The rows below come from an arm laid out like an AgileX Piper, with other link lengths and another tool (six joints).
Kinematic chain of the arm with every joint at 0, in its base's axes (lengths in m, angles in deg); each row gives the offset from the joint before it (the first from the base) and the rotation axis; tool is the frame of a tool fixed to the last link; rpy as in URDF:
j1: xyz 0 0 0.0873 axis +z
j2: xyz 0 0 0 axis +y
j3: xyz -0.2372 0 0.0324 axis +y
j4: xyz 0.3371 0 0.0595 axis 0.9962 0 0.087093
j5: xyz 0 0 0 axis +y
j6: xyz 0.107 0 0.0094 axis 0.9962 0 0.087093
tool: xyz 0.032 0 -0.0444 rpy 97.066 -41.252 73.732
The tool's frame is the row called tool.
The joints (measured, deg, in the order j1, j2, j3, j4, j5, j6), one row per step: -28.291, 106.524, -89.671, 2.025, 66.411, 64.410; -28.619, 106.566, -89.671, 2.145, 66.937, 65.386; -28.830, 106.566, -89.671, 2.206, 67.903, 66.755; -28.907, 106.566, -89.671, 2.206, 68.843, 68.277; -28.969, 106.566, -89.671, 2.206, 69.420, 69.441; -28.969, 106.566, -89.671, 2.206, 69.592, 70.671; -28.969, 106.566, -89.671, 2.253, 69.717, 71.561; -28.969, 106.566, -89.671, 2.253, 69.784, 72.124; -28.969, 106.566, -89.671, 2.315, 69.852, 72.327; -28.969, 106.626, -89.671, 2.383, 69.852, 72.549
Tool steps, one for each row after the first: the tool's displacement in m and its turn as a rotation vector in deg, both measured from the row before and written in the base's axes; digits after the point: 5 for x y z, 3 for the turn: -0.00112, -0.00160, -0.00014, 0.563, 0.378, -1.290; -0.00147, -0.00038, 0.00015, 0.769, 0.734, -1.532; -0.00096, 0.00040, 0.00013, 0.712, 0.742, -1.541; -0.00045, 0.00009, 0.00011, 0.462, 0.451, -1.189; 0.00063, 0.00004, 0.00014, 0.267, 0.099, -1.209; 0.00051, 0.00010, 0.00014, 0.232, 0.052, -0.885; 0.00031, -0.00001, 0.00006, 0.115, 0.037, -0.554; 0.00010, 0.00016, 0.00007, 0.116, 0.022, -0.211; 0.00030, 0.00007, -0.00038, 0.119, 0.012, -0.234
